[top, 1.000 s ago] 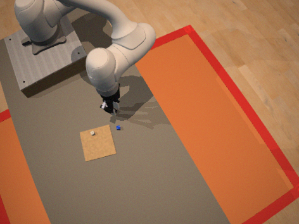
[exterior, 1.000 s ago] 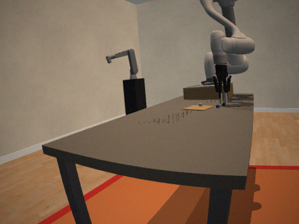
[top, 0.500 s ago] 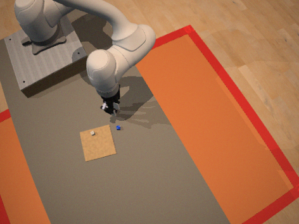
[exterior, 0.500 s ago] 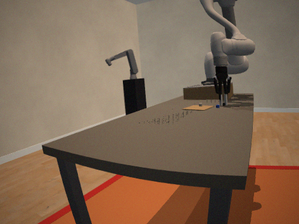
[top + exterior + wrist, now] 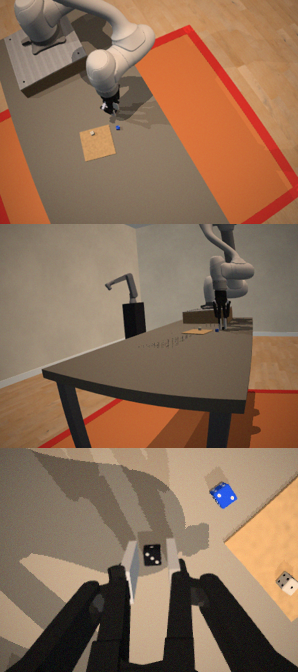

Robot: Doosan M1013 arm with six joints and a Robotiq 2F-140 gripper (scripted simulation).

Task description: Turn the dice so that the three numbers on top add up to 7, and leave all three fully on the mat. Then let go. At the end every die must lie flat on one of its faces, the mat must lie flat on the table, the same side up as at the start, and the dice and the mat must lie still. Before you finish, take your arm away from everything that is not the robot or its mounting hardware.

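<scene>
Now: the black die 30 mm below my hand. From my hand the other things lie so: tan mat: 110 mm ahead, 130 mm to the right, 30 mm below; then white die: 70 mm ahead, 130 mm to the right, 20 mm below; then blue die: 80 mm ahead, 10 mm to the right, 30 mm below.
</scene>
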